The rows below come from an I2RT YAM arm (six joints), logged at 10 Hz.
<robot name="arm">
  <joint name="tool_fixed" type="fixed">
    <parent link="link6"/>
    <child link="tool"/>
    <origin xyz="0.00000 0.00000 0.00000" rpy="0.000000 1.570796 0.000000"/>
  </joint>
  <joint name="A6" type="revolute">
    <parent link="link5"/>
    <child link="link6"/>
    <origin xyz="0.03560 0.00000 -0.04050"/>
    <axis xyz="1 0 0"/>
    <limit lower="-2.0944" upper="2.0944"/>
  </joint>
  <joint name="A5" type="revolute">
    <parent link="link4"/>
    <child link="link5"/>
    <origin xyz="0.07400 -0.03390 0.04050"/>
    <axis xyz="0 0 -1"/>
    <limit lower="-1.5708" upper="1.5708"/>
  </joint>
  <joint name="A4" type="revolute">
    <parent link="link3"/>
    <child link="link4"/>
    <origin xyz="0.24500 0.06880 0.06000"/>
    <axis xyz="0 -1 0"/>
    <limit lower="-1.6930" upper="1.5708"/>
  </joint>
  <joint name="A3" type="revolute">
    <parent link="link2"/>
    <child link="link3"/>
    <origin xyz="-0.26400 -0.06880 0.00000"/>
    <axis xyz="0 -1 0"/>
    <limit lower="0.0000" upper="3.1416"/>
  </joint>
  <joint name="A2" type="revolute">
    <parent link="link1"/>
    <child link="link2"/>
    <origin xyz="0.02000 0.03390 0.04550"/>
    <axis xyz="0 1 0"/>
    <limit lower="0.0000" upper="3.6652"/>
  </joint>
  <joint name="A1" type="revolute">
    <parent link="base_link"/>
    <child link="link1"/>
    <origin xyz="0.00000 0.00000 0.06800"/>
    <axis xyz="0 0 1"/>
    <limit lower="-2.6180" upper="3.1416"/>
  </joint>
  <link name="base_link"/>
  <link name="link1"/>
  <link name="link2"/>
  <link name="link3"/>
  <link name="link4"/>
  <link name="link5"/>
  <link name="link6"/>
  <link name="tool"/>
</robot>
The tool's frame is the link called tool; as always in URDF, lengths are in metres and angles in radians.
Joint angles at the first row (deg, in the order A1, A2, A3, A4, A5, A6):
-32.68, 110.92, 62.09, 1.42, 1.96, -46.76
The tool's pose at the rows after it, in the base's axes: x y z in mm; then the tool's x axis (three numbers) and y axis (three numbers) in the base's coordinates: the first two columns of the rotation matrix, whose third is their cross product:
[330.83, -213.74, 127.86, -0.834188, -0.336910, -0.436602, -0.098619, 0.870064, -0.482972]
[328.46, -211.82, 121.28, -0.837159, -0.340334, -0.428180, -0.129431, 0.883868, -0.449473]
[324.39, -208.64, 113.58, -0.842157, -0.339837, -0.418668, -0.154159, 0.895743, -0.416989]
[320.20, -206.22, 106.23, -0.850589, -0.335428, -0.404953, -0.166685, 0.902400, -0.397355]
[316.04, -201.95, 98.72, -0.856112, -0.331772, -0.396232, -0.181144, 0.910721, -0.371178]
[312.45, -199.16, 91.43, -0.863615, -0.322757, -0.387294, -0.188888, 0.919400, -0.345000]
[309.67, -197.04, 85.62, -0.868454, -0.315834, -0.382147, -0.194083, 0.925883, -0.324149]
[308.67, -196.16, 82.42, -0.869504, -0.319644, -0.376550, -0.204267, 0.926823, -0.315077]
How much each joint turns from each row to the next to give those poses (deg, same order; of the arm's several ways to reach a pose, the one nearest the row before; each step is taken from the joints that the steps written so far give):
-0.14, 0.86, 0.12, -1.23, -1.49, -0.57
-0.10, 0.57, -0.24, -1.45, -1.59, -0.47
-0.04, 0.38, -0.90, -0.92, -1.21, -0.27
-0.06, 0.38, -1.02, -0.28, -0.25, -0.14
0.14, 0.31, -1.22, -0.21, -0.64, 0.08
0.01, 0.54, -0.84, -0.31, -0.50, 0.28
-0.01, 0.48, -0.68, -0.09, -0.50, 0.23
0.01, 0.38, -0.18, -0.15, -0.29, -0.34

